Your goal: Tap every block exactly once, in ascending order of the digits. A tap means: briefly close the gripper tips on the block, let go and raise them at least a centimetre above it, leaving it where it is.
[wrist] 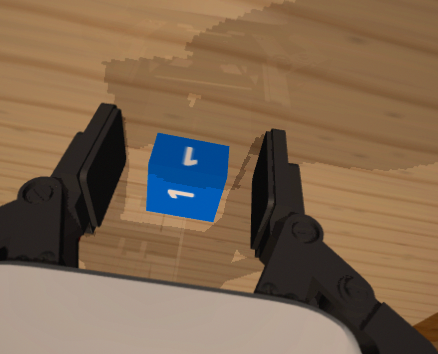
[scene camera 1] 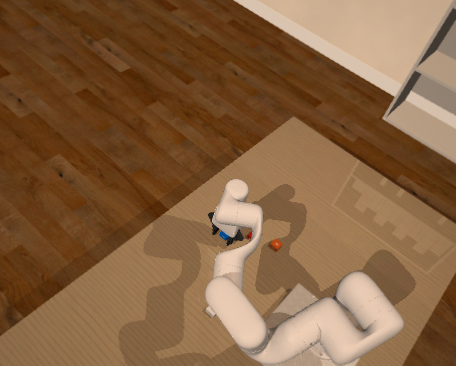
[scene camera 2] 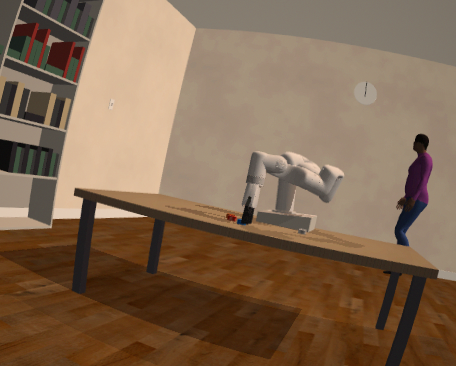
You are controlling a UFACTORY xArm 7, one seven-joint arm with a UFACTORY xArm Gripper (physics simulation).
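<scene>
A blue block (scene camera 1: 224, 235) (scene camera 2: 240, 221) (wrist: 187, 195) marked 1 lies on the table. My gripper (scene camera 1: 222, 238) (scene camera 2: 247, 221) (wrist: 192, 143) is open, partly narrowed. Its black fingers stand on either side of the blue block in the wrist view, with a gap on each side. A red block (scene camera 1: 249, 236) is partly hidden by the arm in scene camera 1. An orange block (scene camera 1: 276, 245) lies to its right. A whitish block (scene camera 1: 210, 312) (scene camera 2: 302, 231) lies near the arm's lower links. The digits on these three cannot be read.
The arm's base stands on a light plate (scene camera 2: 268, 218) on the wooden table (scene camera 1: 280, 150) (scene camera 2: 150, 204), behind the blocks in scene camera 2. The arm's links pass low over the table between the red and whitish blocks in scene camera 1. Shadows fall across the table.
</scene>
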